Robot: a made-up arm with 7 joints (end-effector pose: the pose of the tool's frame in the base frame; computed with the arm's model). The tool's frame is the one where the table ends.
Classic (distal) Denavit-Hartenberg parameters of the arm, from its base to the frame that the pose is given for. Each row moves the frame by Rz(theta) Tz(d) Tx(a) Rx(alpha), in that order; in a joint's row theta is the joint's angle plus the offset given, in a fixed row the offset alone. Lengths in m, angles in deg.
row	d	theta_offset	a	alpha
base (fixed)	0.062	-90	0.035	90
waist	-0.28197	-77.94	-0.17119	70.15
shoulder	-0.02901	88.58	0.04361	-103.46
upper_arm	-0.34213	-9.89	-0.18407	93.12
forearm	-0.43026	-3	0.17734	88.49
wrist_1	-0.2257	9.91	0.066	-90
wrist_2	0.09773	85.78	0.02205	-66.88
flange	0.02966	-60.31	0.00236	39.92
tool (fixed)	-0.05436	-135.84	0	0
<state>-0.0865 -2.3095 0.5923 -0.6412 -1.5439 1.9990 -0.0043</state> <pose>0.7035 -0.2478 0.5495 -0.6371 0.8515 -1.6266</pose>
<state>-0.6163 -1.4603 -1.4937 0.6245 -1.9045 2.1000 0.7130</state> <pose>0.2930 0.0274 -0.2846 -1.6367 1.5676 2.0168</pose>
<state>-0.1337 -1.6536 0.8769 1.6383 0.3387 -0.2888 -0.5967</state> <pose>0.2939 0.0995 0.7318 -1.3871 1.0291 -1.2254</pose>
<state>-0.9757 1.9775 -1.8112 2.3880 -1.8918 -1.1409 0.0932</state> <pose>0.3086 -0.8841 0.6526 1.4557 2.1098 -0.3867</pose>
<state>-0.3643 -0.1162 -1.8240 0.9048 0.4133 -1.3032 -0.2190</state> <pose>-0.0385 -0.2699 0.1286 0.6458 2.7116 -1.1991</pose>
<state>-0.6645 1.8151 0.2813 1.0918 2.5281 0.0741 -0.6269</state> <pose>0.1453 -0.4103 -0.3127 1.1288 -0.5151 1.6022</pose>
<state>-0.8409 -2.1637 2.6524 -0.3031 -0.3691 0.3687 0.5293</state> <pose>0.1290 -0.1744 0.5418 -2.3529 0.1608 -1.6010</pose>
